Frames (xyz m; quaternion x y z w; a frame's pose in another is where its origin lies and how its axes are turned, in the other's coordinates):
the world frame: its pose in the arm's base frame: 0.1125 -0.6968 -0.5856 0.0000 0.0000 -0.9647 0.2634
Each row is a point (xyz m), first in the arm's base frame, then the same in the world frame.
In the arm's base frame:
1: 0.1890 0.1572 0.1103
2: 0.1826 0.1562 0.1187
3: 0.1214 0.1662 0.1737
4: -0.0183 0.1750 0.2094
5: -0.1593 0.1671 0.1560
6: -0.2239 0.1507 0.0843
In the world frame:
1: -0.4999 -0.6966 0.6959
2: -0.4939 -0.6990 0.7043
3: -0.4462 -0.7387 0.7593
4: -0.3304 -0.8173 0.7950
5: -0.2049 -0.8822 0.7416
6: -0.1410 -0.9009 0.6699

